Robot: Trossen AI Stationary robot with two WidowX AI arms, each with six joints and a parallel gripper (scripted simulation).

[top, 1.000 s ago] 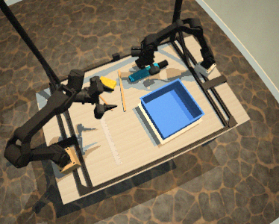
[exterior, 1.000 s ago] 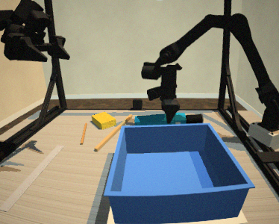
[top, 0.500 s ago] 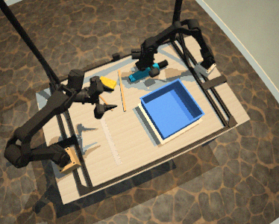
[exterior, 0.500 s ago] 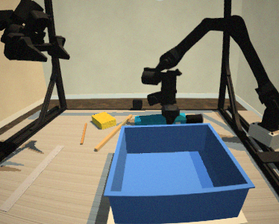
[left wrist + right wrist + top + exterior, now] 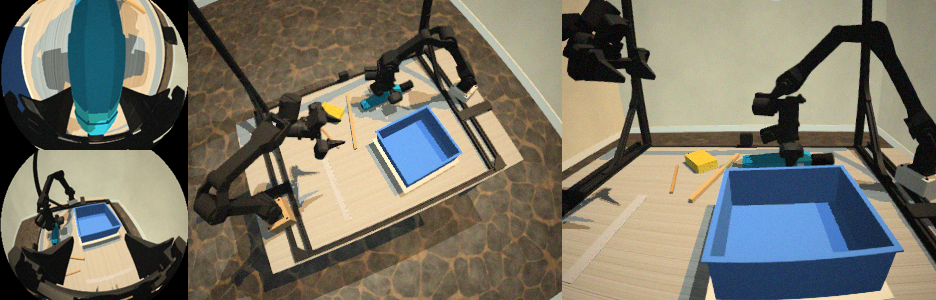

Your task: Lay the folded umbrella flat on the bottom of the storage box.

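The teal umbrella lies 2 cm below my left hand. The rest, counted from my left hand: blue storage box: 30 cm ahead, 7 cm to the right, 1 cm above.
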